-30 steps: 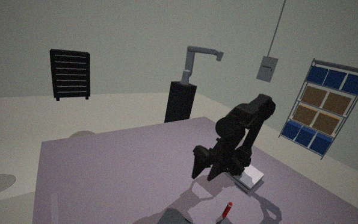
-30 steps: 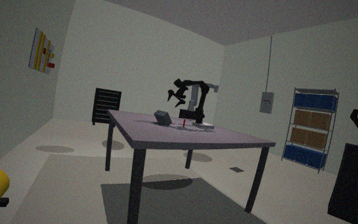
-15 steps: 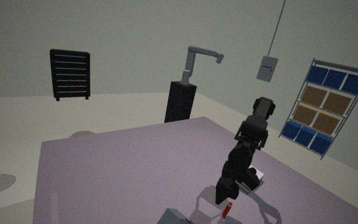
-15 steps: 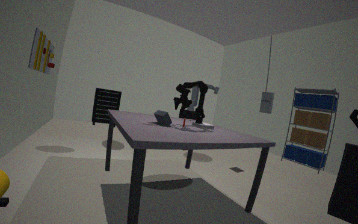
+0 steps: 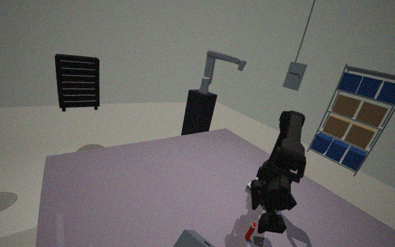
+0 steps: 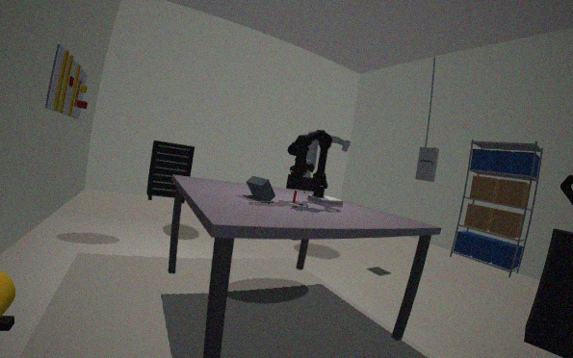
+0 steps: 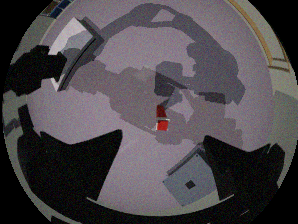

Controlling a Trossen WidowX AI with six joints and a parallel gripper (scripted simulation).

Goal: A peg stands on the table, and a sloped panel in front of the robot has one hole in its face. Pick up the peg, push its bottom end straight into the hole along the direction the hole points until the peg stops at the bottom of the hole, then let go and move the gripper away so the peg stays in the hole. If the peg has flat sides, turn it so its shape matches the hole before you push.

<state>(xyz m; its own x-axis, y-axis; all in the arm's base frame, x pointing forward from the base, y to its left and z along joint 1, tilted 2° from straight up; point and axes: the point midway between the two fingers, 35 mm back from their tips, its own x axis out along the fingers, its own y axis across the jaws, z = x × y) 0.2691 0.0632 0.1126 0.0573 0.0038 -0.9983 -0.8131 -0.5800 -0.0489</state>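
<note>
My gripper tip is now 50 mm above the red peg. From my gripper tip the other things lie so: sloped panel 180 mm ahead, 70 mm to the right, 50 mm below.
</note>
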